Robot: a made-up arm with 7 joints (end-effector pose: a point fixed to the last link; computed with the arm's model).
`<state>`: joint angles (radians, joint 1 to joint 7).
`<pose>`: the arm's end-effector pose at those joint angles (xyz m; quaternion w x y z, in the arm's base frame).
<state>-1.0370 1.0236 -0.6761 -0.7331 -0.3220 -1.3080 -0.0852</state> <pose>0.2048 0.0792 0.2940 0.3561 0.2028 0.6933 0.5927</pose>
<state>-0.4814 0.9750 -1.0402 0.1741 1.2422 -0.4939 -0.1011</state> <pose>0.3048 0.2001 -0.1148 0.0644 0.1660 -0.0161 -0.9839</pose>
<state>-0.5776 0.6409 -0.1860 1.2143 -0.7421 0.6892 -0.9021</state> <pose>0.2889 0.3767 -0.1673 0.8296 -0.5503 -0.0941 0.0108</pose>
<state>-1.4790 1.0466 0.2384 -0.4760 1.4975 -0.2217 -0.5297</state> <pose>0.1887 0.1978 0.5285 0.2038 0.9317 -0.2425 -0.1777</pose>
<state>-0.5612 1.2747 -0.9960 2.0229 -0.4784 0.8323 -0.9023</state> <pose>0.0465 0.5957 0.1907 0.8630 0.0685 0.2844 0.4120</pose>
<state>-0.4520 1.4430 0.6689 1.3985 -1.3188 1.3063 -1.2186</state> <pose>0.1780 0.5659 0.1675 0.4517 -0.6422 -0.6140 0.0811</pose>
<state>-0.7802 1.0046 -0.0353 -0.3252 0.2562 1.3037 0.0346</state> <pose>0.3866 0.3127 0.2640 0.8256 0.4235 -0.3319 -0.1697</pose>
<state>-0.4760 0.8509 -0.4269 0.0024 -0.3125 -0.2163 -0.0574</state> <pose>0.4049 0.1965 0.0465 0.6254 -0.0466 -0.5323 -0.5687</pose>
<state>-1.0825 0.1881 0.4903 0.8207 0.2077 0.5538 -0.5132</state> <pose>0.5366 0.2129 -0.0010 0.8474 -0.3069 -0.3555 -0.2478</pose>
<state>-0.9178 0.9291 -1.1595 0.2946 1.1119 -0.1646 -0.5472</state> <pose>0.4531 0.1717 -0.0011 0.1714 0.3494 0.1901 -0.9013</pose>
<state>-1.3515 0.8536 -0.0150 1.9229 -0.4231 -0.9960 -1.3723</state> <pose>0.4402 0.4523 0.1296 0.6311 -0.1033 -0.4954 -0.5879</pose>
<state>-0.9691 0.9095 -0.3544 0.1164 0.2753 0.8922 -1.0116</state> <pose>0.4739 0.2788 0.2111 0.8307 0.0138 -0.0766 -0.5512</pose>
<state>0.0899 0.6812 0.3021 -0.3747 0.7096 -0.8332 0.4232</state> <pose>0.2461 0.2632 0.0947 0.2976 0.3911 -0.6435 -0.5868</pose>
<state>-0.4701 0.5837 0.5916 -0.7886 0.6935 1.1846 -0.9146</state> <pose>0.2235 0.3464 0.2322 0.8527 0.1753 -0.4378 -0.2249</pose>
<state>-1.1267 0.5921 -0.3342 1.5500 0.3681 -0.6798 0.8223</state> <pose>0.5268 0.3258 0.0093 0.6659 0.4241 -0.5360 -0.2992</pose>
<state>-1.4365 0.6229 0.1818 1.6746 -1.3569 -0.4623 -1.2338</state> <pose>0.5389 0.3526 0.1235 0.3628 -0.3314 -0.8555 -0.1631</pose>
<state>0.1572 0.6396 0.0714 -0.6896 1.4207 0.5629 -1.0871</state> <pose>0.2200 0.2861 0.1165 0.7456 0.3371 0.1120 -0.5639</pose>
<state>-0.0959 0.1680 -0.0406 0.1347 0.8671 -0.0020 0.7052</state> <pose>0.3039 0.2113 -0.1372 0.7117 0.4240 -0.4554 -0.3261</pose>
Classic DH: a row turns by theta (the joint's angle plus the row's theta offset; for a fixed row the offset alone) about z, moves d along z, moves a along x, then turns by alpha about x. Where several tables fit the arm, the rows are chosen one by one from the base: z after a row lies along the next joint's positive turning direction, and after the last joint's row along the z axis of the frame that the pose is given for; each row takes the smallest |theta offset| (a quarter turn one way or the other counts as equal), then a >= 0, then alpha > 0; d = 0 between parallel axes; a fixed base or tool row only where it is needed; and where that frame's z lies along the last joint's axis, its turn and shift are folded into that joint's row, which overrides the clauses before.
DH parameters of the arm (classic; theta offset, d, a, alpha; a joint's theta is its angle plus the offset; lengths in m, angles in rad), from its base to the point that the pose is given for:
base (fixed): -0.071 0.225 0.0235 -1.3004
joint 1: -1.3111 0.1041 -0.0476 -1.5708
joint 2: 1.2915 0.0133 -0.0175 1.5708
joint 3: 1.5708 -0.2565 0.0104 -1.5708
joint 4: -1.5708 0.0398 0.001 -1.5708
joint 5: 0 0.2081 -0.0088 1.5708
joint 6: 1.5708 0.0016 0.0831 1.5708
joint 7: 1.0999 -0.0062 -0.007 -1.2931
tool (fixed): -1.6591 -0.0152 0 0

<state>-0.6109 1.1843 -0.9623 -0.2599 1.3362 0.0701 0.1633</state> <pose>0.3717 0.1614 0.0487 0.0686 0.5292 -0.2147 -0.8180</pose>
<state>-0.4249 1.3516 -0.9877 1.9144 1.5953 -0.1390 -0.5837</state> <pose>0.0982 0.6502 0.2142 0.2173 -0.0151 0.9457 -0.2412</pose>
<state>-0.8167 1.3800 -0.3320 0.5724 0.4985 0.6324 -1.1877</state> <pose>0.3750 0.4874 0.2735 0.9141 0.1325 0.1872 -0.3343</pose>
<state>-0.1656 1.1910 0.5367 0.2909 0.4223 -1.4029 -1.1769</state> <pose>0.2671 0.4069 0.2193 0.2509 0.2565 0.0622 -0.9313</pose>
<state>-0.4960 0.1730 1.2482 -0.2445 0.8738 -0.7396 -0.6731</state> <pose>0.2082 0.3942 0.1090 0.6605 0.5000 -0.3644 -0.4254</pose>
